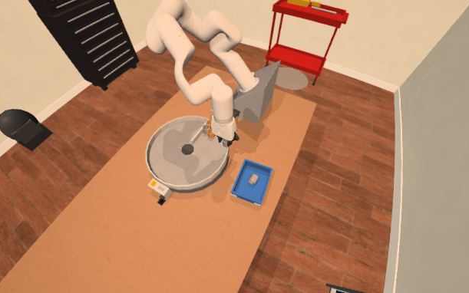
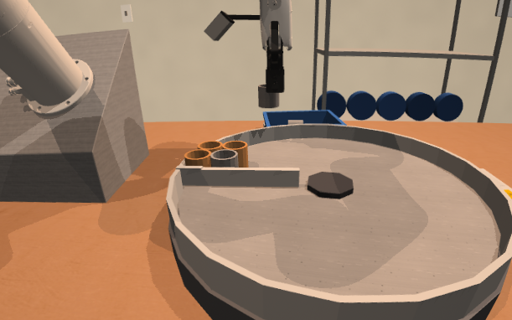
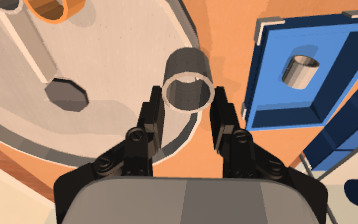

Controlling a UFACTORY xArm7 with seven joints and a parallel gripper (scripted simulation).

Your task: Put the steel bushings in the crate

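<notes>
Right now my hand is 90 mm short of the blue crate, 170 mm to the right of it and 150 mm above it. The rest, counted from my hand: round grey turning table 40 mm ahead, 200 mm to the right, 120 mm below.
</notes>
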